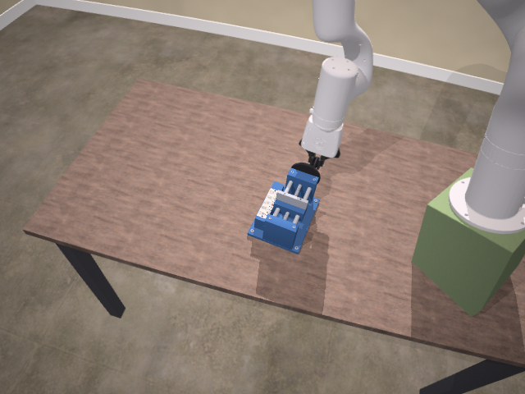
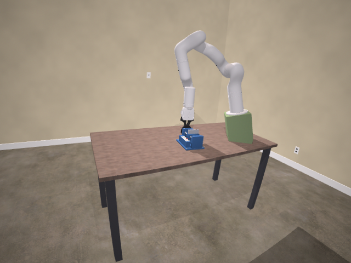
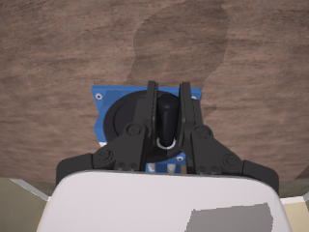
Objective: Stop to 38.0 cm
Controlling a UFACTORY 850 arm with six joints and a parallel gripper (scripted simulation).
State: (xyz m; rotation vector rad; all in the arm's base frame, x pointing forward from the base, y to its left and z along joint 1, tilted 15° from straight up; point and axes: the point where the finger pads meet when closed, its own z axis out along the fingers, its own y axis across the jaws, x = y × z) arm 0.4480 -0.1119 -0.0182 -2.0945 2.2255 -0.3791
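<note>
Now: hand 10 mm short of the black handwheel, 20 mm to the right of it and 10 mm above it. Round my hand: grey stop block (40 mm ahead, 170 mm to the left, 10 mm below).
</note>
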